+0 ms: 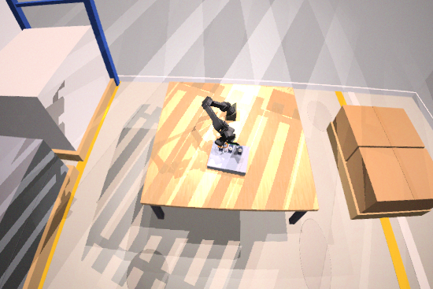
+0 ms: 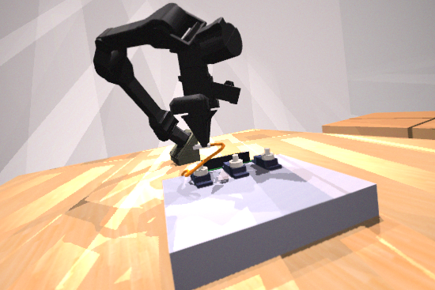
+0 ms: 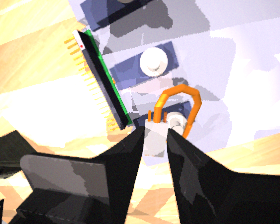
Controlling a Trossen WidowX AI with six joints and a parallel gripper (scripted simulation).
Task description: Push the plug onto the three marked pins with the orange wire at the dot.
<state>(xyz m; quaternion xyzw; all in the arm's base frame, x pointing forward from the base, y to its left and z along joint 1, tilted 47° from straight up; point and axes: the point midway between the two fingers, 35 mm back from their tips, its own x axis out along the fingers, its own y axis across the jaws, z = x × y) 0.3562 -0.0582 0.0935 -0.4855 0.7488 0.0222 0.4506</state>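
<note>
Now: gripper tip 3 cm past the black pin strip, 7 cm to the right of it and 5 cm above it. From my gripper tip the other things lie so: pale grey holder 12 cm ahead, 2 cm to the left, 9 cm below.
</note>
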